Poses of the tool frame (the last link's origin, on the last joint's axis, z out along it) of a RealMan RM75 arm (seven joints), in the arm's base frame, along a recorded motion.
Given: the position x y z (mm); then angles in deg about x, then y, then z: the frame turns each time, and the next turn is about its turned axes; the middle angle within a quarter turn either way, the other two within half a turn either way.
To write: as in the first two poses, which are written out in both.
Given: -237 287 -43 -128.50 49.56 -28.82
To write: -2.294 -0.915 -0.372 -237 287 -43
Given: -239 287 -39 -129.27 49.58 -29.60
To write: -2.327 -0.930 -0.341 -239 287 -39
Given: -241 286 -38 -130.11 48.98 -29.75
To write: -2.356 -0.930 -0.308 -241 286 -38
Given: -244 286 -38 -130.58 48.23 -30.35
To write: -2.384 -0.931 -0.272 -244 286 -38
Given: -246 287 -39 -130.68 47.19 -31.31
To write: -2.408 -0.932 -0.231 -246 287 -39
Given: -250 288 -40 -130.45 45.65 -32.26
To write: -2.424 -0.925 -0.190 -250 288 -40
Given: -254 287 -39 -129.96 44.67 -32.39
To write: -2.416 -0.914 -0.183 -254 287 -39
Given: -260 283 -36 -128.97 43.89 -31.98
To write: -2.384 -0.897 -0.200 -260 283 -36
